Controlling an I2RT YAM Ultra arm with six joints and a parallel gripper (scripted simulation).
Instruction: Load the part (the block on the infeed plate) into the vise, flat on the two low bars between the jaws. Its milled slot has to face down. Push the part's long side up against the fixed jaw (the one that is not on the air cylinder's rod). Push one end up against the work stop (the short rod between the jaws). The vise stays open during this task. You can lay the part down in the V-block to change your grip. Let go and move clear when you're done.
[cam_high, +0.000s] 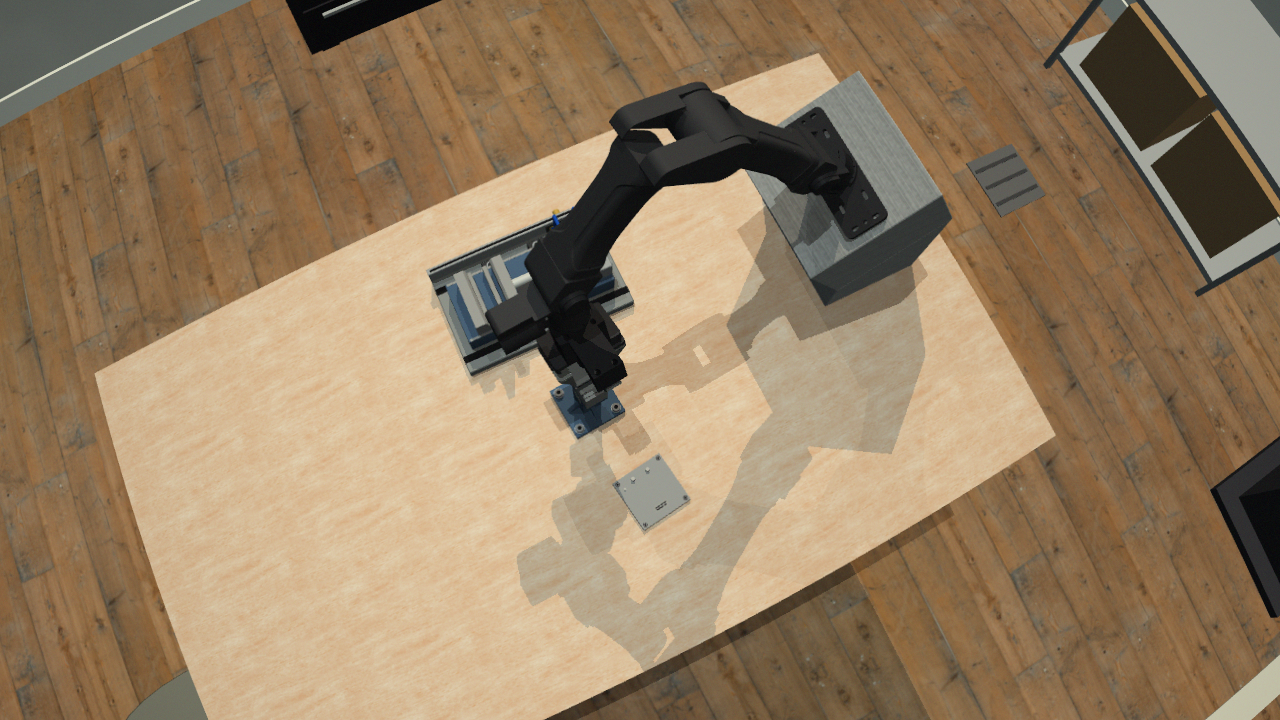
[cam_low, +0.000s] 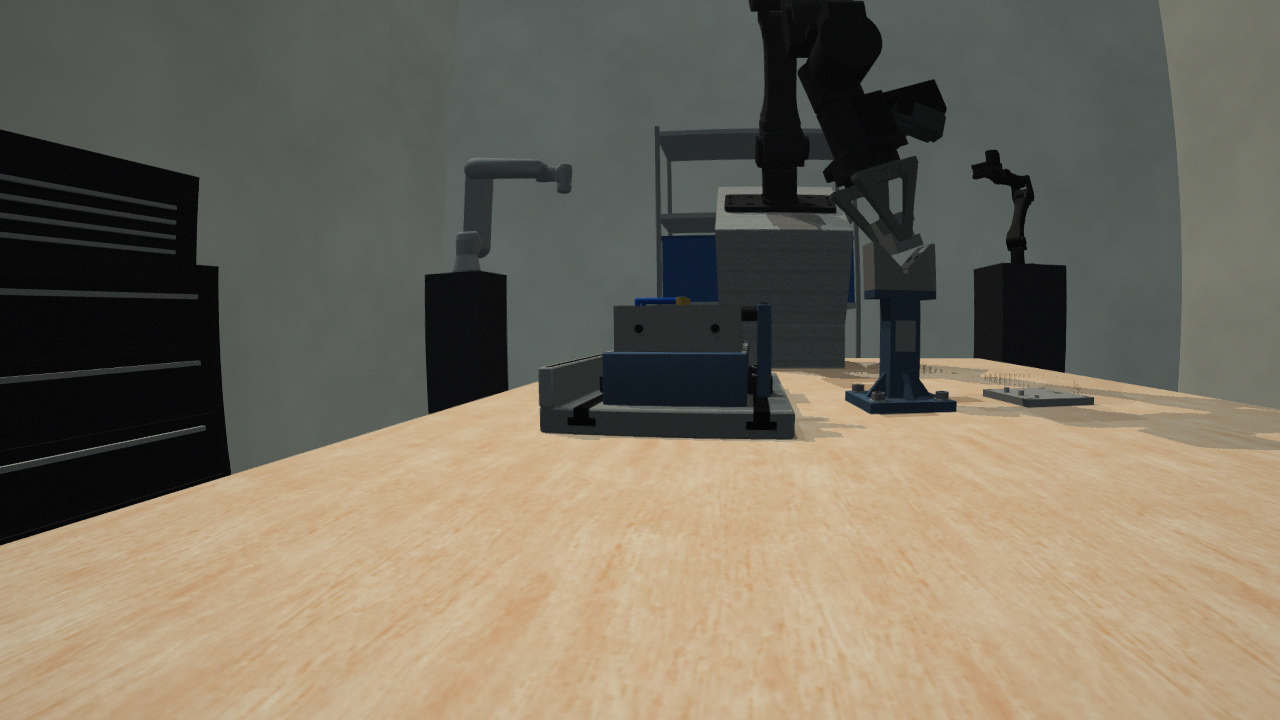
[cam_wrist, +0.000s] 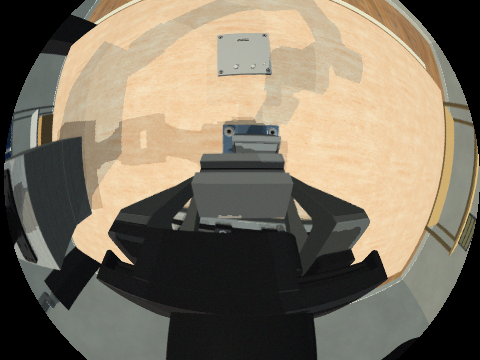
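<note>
Now: the part 10 mm to the left of my hand. From my hand the other things lie so: work stop rod 90 mm ahead, 160 mm to the right, 80 mm below; then air cylinder 80 mm behind, 210 mm to the right, 90 mm below; then vise 20 mm ahead, 210 mm to the right, 130 mm below.
</note>
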